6 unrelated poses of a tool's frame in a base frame.
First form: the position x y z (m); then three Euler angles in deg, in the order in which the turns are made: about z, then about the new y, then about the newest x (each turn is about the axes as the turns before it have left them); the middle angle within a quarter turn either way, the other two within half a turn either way.
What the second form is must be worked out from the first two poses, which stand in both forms.
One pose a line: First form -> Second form
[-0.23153 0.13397 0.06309 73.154 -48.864 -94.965] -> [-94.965 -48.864 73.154 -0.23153 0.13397 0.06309]
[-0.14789 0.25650 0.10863 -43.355 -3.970 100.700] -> [100.700 -3.970 -43.355 -0.14789 0.25650 0.10863]
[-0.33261 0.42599 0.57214 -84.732 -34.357 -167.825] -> [-167.825 -34.357 -84.732 -0.33261 0.42599 0.57214]
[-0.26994 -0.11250 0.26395 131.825 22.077 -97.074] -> [-97.074 22.077 131.825 -0.26994 -0.11250 0.26395]
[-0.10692 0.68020 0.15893 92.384 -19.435 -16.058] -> [-16.058 -19.435 92.384 -0.10692 0.68020 0.15893]
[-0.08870 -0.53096 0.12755 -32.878 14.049 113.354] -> [113.354 14.049 -32.878 -0.08870 -0.53096 0.12755]
